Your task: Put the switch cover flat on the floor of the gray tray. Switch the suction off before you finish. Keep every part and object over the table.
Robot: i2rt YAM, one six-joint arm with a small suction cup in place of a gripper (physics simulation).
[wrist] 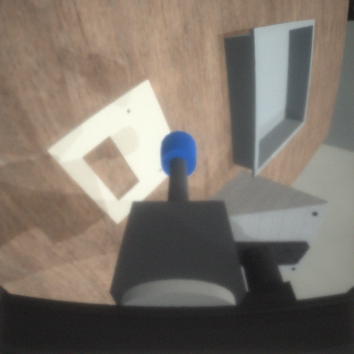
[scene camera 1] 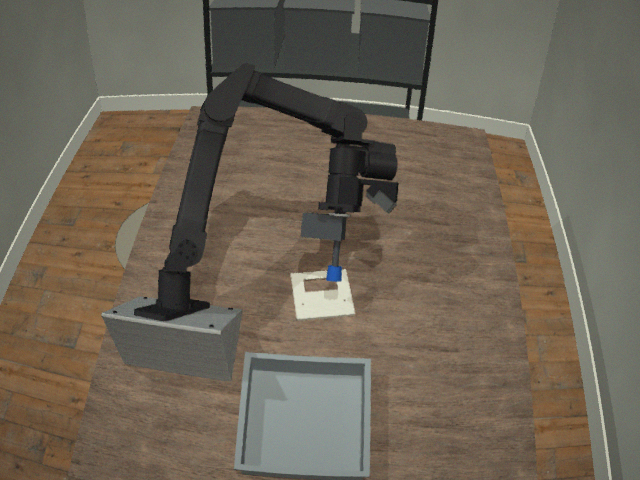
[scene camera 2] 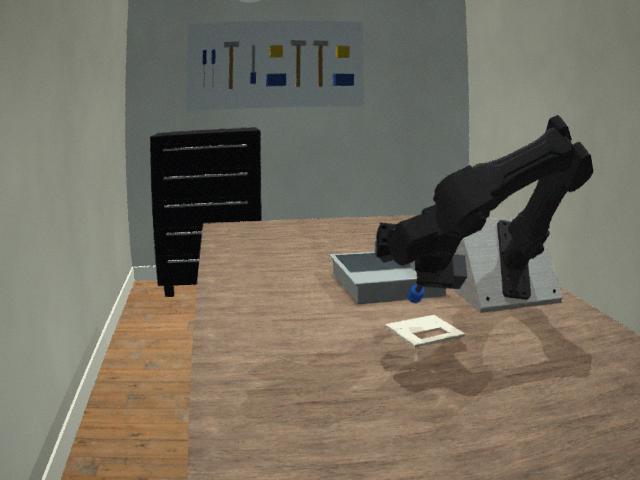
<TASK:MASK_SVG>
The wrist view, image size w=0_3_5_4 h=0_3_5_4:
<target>suction cup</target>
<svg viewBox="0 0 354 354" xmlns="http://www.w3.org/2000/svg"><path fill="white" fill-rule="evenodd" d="M171 131L164 136L160 145L162 171L169 176L171 159L182 157L186 162L188 176L194 171L196 164L195 140L184 131Z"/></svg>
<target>gray tray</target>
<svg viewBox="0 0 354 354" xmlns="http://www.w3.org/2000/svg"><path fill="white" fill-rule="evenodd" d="M315 19L250 28L250 32L223 38L228 78L232 163L251 169L252 177L255 177L273 159L277 152L299 131L305 122Z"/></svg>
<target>cream switch cover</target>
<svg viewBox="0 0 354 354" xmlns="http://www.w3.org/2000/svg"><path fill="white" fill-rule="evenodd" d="M148 79L143 79L143 81L129 88L46 147L46 150L70 174L74 181L116 223L119 223L126 214L129 214L132 201L141 201L168 176L162 171L160 164L160 145L164 136L170 133ZM107 136L110 136L114 145L116 145L122 157L124 157L126 163L136 178L138 178L138 182L119 199L112 195L110 190L96 176L96 173L82 159L86 152L98 145Z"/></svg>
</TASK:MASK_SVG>
